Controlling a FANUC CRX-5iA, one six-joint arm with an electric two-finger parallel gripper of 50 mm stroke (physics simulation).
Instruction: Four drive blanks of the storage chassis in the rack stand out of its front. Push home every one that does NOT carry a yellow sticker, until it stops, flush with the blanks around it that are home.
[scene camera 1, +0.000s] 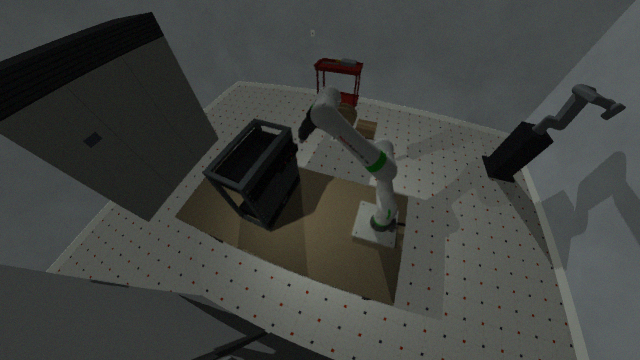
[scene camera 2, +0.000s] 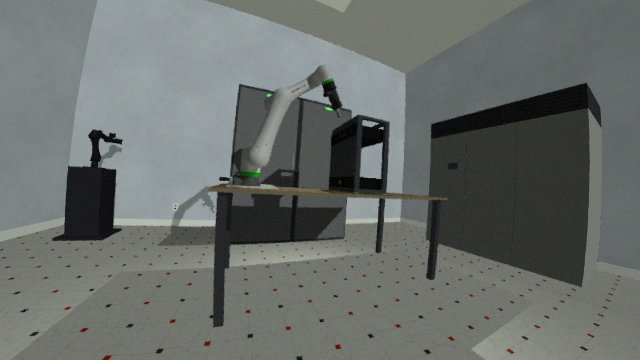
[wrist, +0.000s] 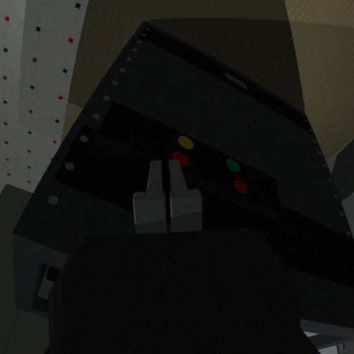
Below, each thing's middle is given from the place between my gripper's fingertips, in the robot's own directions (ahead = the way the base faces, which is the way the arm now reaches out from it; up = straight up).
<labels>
Right now my hand is 26 cm short of the rack (scene camera 1: 263, 169), 13 cm to the right of it and 28 cm above it.
</labels>
